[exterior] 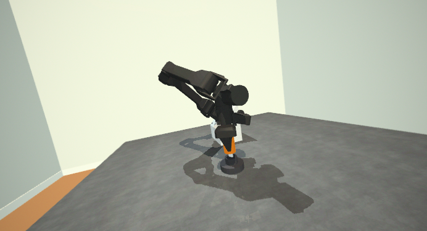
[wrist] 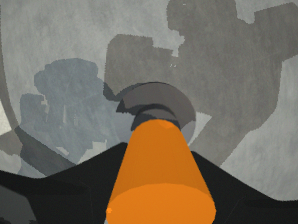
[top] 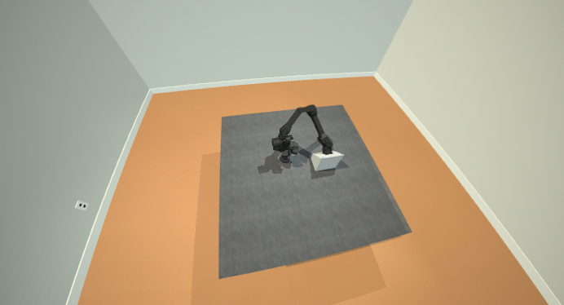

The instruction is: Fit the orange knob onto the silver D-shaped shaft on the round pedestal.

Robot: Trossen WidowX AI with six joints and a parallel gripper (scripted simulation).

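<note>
Now: gripper tip 30 mm below the orange knob. From my gripper tip the other things lie so: round pedestal: 40 mm below.
</note>
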